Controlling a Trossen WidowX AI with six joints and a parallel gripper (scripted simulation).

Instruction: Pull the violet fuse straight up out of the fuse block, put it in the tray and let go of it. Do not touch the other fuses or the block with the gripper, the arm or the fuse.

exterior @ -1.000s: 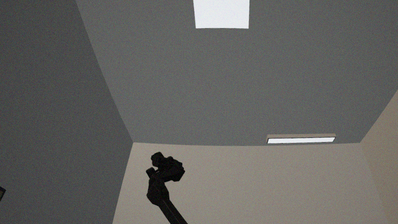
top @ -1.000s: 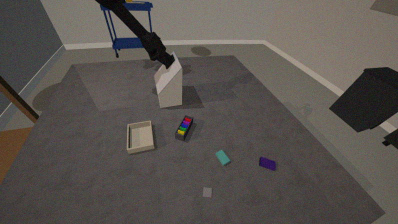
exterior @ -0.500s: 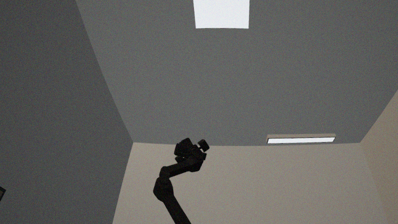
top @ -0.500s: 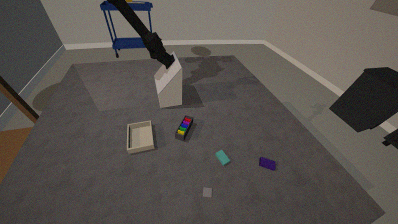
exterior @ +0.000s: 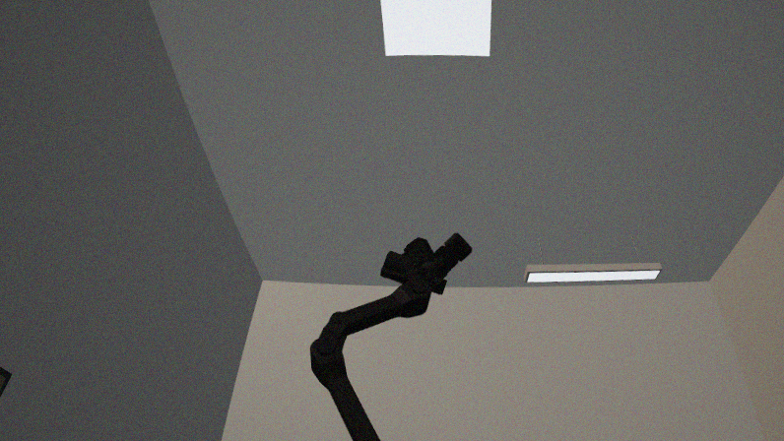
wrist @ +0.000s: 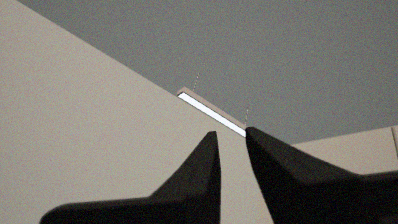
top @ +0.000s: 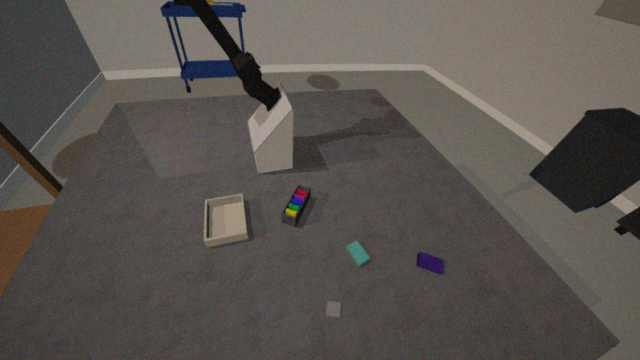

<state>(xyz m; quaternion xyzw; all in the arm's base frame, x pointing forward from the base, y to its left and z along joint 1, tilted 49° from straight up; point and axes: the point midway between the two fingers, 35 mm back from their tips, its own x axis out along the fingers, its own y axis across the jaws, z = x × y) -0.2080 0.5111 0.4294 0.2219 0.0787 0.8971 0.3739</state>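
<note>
The violet fuse is 490 mm ahead of my gripper tip, 10 mm to the left of it and 870 mm below it. From my gripper tip the other things lie so: beige tray: 510 mm ahead, 200 mm to the right, 890 mm below; grey tile: 790 mm ahead, 20 mm to the left, 890 mm below.
</note>
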